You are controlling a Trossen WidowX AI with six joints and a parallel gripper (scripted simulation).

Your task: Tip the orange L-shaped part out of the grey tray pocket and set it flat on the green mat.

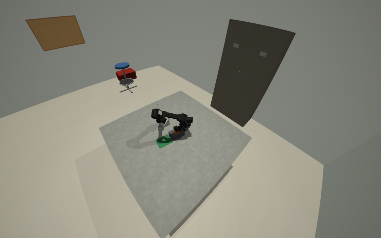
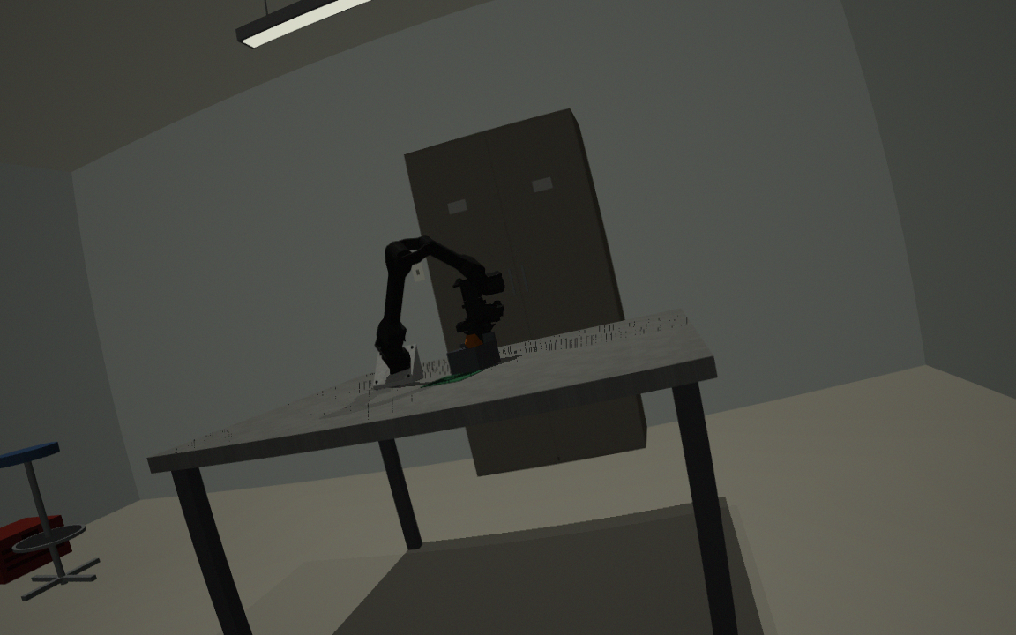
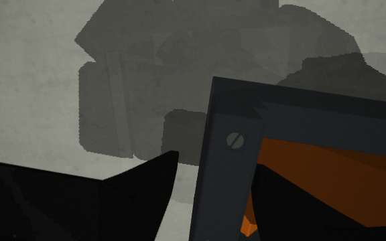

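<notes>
Now: the orange L-shaped part 40 mm to the right of my gripper tip and 20 mm behind it. From my gripper tip the other things lie so: green mat (210 mm to the right, 70 mm behind, 50 mm below).
</notes>
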